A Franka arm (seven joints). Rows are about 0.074 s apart.
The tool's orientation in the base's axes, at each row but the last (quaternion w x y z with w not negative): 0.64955, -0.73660, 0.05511, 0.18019; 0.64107, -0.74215, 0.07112, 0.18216; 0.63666, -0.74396, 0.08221, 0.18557; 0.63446, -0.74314, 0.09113, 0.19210; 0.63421, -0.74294, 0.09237, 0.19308; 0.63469, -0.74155, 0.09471, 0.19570
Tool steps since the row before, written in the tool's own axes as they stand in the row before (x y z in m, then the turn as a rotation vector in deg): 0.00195, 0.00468, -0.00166, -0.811, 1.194, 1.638; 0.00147, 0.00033, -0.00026, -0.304, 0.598, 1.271; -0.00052, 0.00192, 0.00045, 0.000, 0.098, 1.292; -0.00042, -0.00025, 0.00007, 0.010, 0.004, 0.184; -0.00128, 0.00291, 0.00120, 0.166, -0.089, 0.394; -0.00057, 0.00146, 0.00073, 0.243, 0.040, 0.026
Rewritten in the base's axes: 0.00066, -0.00203, -0.00489, -1.447, 1.297, -0.995; 0.00129, -0.00012, -0.00081, -0.711, 1.103, -0.586; -0.00124, 0.00004, -0.00162, -0.257, 1.246, -0.245; -0.00030, 0.00007, 0.00039, -0.024, 0.180, -0.030; -0.00248, 0.00052, -0.00227, 0.118, 0.419, -0.034; -0.00121, 0.00040, -0.00117, 0.200, 0.045, -0.139
